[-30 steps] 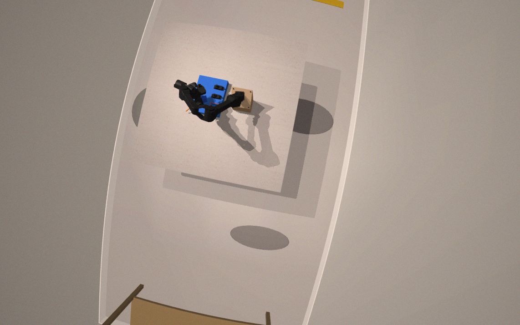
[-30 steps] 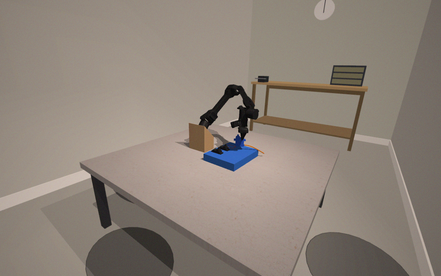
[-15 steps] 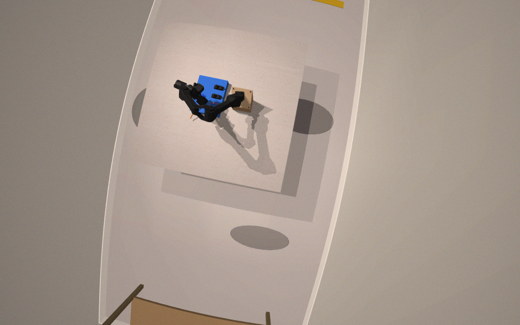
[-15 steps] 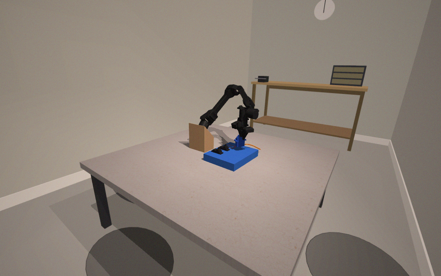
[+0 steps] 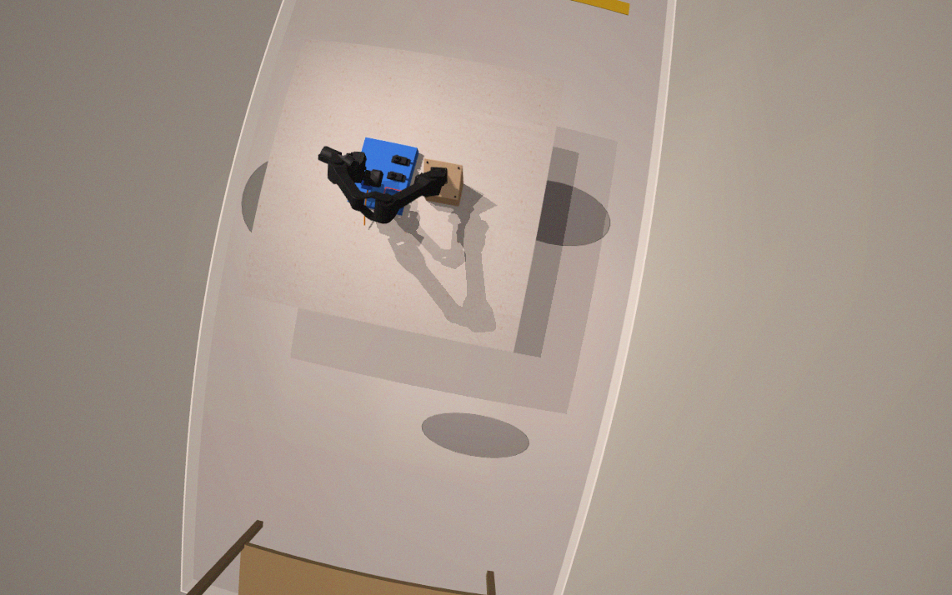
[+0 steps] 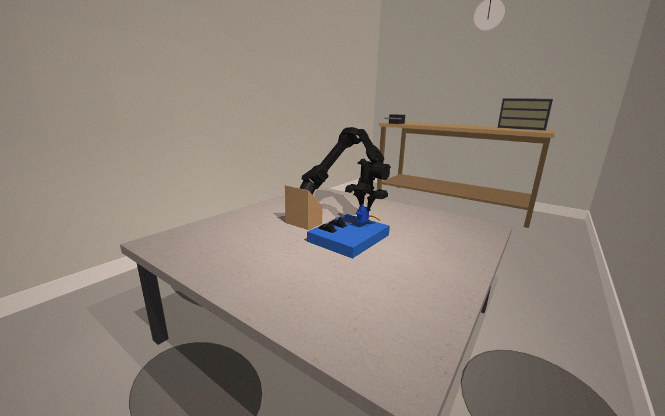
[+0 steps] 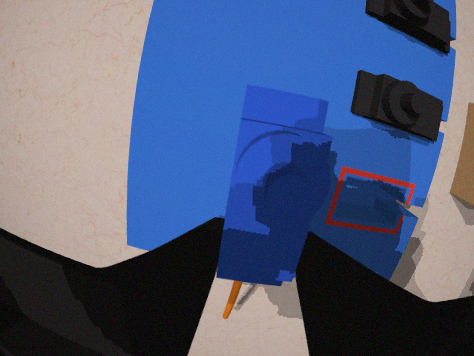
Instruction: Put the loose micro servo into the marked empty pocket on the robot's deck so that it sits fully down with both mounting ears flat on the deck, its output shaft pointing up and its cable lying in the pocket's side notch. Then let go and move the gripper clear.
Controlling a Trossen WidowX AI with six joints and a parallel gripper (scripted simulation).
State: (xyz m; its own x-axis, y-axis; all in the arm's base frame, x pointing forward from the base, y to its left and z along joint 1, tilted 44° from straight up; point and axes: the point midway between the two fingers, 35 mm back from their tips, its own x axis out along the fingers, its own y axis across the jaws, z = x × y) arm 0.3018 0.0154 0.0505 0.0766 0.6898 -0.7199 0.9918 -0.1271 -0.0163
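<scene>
Now: the blue deck 10 cm below my gripper tip and 8 cm to the right of it.
</scene>
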